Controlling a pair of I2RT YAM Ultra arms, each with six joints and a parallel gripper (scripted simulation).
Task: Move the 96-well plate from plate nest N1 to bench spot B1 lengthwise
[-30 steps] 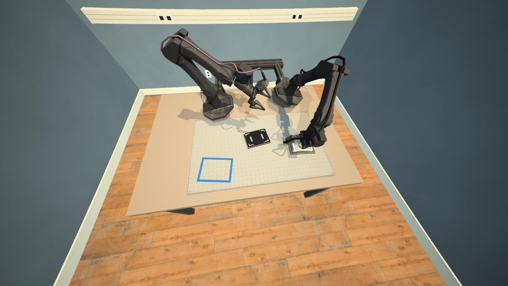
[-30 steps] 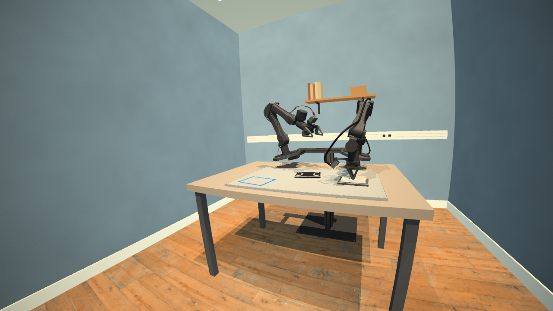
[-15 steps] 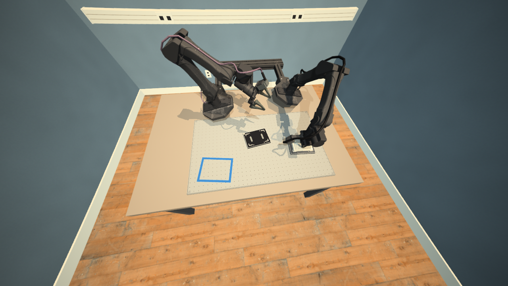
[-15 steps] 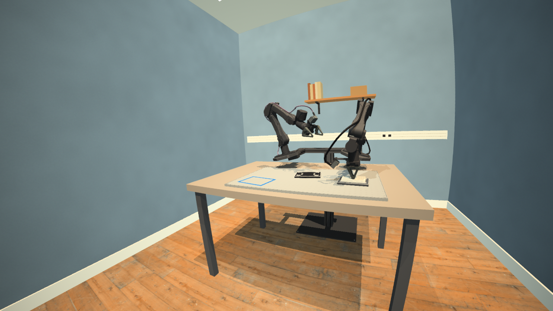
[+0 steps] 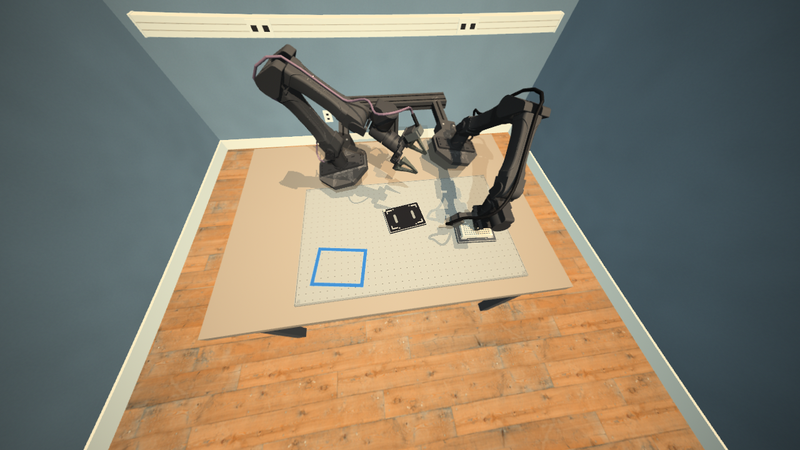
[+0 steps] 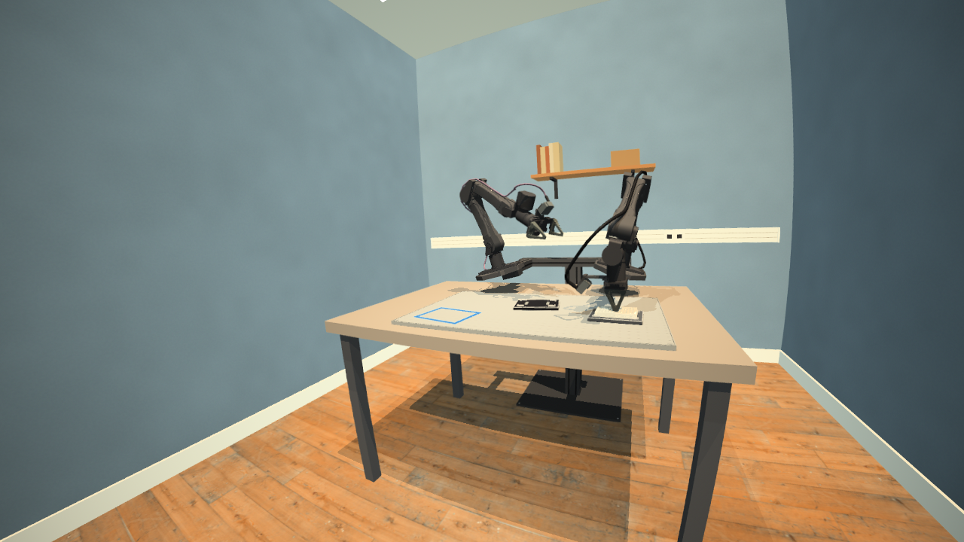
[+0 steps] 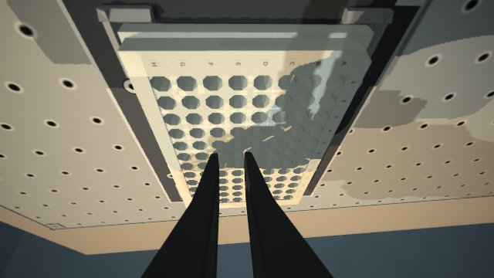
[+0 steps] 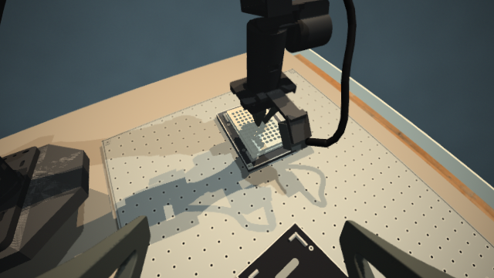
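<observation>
Right now the 96-well plate is 10 mm below my left hand and 10 mm behind it. Round my left hand: black plate nest 270 mm to the right, 140 mm behind, 30 mm below.
</observation>
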